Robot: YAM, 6 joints.
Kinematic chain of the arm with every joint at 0, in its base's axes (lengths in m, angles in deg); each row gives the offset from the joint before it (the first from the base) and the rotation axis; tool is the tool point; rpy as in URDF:
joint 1: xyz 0 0 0.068 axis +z
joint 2: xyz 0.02 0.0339 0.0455 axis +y
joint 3: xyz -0.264 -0.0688 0 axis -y
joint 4: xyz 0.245 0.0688 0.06 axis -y
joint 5: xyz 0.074 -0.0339 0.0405 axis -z
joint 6: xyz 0.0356 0 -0.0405 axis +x
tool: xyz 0 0 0 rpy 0 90 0
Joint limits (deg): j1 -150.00..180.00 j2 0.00..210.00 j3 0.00..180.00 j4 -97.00..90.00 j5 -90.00..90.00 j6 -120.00..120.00
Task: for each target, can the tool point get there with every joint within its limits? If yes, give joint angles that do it. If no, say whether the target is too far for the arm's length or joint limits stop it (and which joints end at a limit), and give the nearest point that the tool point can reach.
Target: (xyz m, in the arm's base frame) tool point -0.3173 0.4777 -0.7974
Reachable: no: too far | nearest point -0.2146 0.3231 -0.3525 | short by 0.482 m
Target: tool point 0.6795 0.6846 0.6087
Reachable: no: too far | nearest point 0.4046 0.4076 0.4041 | short by 0.441 m
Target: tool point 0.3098 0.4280 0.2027
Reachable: yes | joints 50.47 152.19 149.44 -69.59 -69.98 27.61
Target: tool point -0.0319 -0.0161 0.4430
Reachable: yes | joints -39.85 16.45 46.78 34.16 67.21 2.77
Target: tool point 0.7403 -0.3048 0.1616
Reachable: no: too far | nearest point 0.5961 -0.2454 0.1520 | short by 0.156 m
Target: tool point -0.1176 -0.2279 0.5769
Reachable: yes | joints -110.18 81.75 100.03 31.13 63.29 -55.21
